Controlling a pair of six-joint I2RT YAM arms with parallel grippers.
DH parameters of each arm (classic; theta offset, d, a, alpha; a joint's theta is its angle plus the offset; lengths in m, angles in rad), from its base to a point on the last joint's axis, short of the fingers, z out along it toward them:
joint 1: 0 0.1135 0.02 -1.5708
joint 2: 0 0 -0.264 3.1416
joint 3: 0.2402 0 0.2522 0
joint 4: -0.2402 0 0.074 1.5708
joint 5: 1.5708 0 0 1.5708
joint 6: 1.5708 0.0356 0 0
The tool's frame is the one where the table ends.
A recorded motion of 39 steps. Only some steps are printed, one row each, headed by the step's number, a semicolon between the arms.
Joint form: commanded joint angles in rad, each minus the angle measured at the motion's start. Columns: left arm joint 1, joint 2, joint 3, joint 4, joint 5, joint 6; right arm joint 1, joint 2, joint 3, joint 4, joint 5, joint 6.
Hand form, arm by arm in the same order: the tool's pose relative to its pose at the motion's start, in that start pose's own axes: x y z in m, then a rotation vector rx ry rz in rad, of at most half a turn. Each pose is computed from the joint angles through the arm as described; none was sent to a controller.
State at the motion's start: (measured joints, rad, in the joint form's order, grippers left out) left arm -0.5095 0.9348 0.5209 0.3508 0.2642 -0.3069; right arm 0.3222 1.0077 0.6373 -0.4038 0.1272 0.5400
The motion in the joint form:
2: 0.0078 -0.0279 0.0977 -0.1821 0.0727 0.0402; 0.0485 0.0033 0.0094 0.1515 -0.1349 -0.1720
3: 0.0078 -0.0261 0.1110 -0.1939 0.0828 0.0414; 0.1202 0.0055 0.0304 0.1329 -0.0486 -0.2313
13: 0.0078 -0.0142 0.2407 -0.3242 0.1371 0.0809; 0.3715 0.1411 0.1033 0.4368 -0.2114 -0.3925
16: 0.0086 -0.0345 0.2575 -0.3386 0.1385 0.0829; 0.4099 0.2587 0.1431 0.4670 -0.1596 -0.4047
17: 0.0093 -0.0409 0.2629 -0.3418 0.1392 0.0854; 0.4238 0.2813 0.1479 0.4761 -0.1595 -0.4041
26: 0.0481 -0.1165 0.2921 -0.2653 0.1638 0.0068; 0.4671 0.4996 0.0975 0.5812 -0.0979 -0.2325
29: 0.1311 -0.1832 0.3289 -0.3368 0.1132 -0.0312; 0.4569 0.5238 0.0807 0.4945 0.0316 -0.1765
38: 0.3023 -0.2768 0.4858 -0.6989 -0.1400 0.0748; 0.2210 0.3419 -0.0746 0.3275 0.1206 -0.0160
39: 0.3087 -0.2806 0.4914 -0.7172 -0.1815 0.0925; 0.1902 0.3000 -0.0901 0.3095 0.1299 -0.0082
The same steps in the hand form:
2: -0.0191 -0.0082 -0.0045 0.0471 0.0699 0.0228; -0.0086 0.0227 -0.0039 -0.2247 -0.0679 -0.1929
3: -0.0221 -0.0094 -0.0043 0.0567 0.0729 0.0236; -0.0055 0.0350 -0.0091 -0.1969 -0.0925 -0.2909
13: -0.0504 -0.0205 -0.0047 0.1075 0.0970 0.0574; 0.0030 0.1160 -0.0183 -0.6346 -0.2049 -0.5742
16: -0.0578 -0.0242 -0.0100 0.1139 0.0764 0.0668; 0.0102 0.1343 0.0014 -0.5968 -0.1764 -0.6084
17: -0.0602 -0.0254 -0.0117 0.1161 0.0684 0.0721; 0.0141 0.1388 0.0047 -0.6041 -0.1647 -0.6175
26: -0.0899 -0.0342 -0.0343 0.1504 -0.0941 0.0558; 0.0604 0.1417 0.0600 -0.5044 0.0074 -0.5097
29: -0.1067 -0.0300 -0.0581 0.0349 -0.1623 0.0271; 0.0697 0.1256 0.0720 -0.3160 0.0480 -0.4753
38: -0.1319 -0.0256 -0.1107 -0.4092 -0.1796 0.0765; 0.0516 0.0384 0.0682 0.0024 0.0647 -0.1910
39: -0.1322 -0.0246 -0.1134 -0.4592 -0.1802 0.0891; 0.0474 0.0295 0.0630 0.0260 0.0455 -0.1593

